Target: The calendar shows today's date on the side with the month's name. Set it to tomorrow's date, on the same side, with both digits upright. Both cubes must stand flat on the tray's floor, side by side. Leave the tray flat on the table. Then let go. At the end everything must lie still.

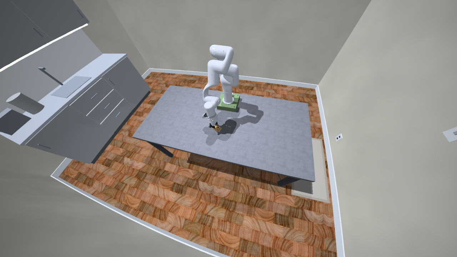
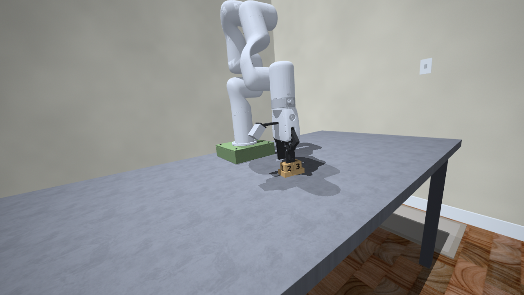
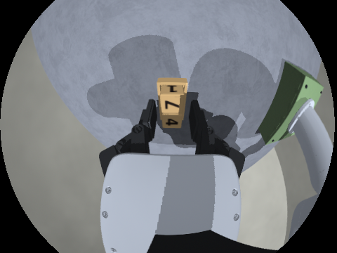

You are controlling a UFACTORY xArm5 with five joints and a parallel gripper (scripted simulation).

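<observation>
Now: hand 20 mm to the right of the wooden calendar tray and 60 mm above it.
</observation>
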